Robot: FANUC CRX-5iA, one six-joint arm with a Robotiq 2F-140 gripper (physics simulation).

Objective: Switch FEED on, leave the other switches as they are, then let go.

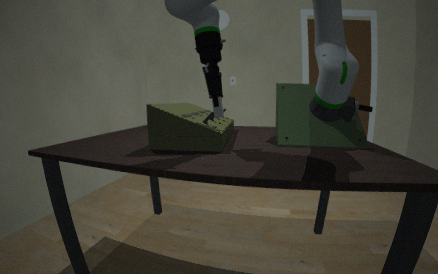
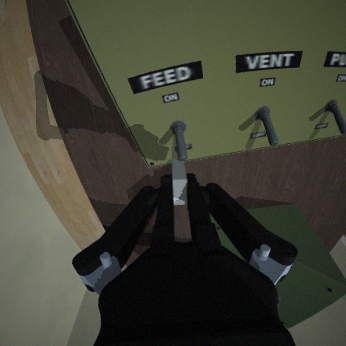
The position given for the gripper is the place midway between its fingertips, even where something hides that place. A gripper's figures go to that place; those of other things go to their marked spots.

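The gripper (image 2: 177,168) is 23 cm from the lens, while an olive switch box (image 2: 214,76) is 20 cm from the lens.
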